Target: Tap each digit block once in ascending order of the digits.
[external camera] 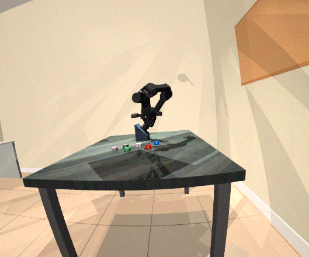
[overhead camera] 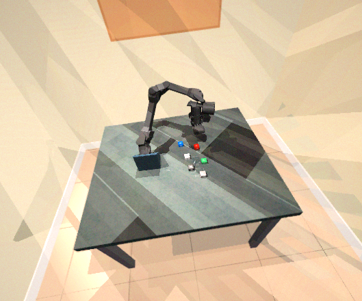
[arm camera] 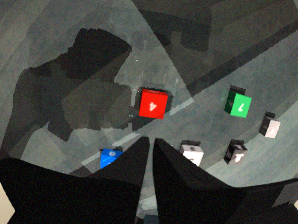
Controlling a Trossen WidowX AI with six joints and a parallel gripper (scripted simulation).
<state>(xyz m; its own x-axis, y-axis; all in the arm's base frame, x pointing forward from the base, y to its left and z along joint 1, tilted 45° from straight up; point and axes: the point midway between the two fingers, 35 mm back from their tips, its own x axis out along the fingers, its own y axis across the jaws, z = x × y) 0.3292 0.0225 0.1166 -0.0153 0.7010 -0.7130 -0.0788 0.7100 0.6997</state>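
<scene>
Right now my gripper tip is 10 mm to the left of the red block and 110 mm above it. Round my gripper tip: white block: 70 mm behind, 90 mm to the right, 110 mm below; then blue block: 110 mm behind, 30 mm to the left, 110 mm below; then green block: 30 mm ahead, 140 mm to the right, 110 mm below.
</scene>
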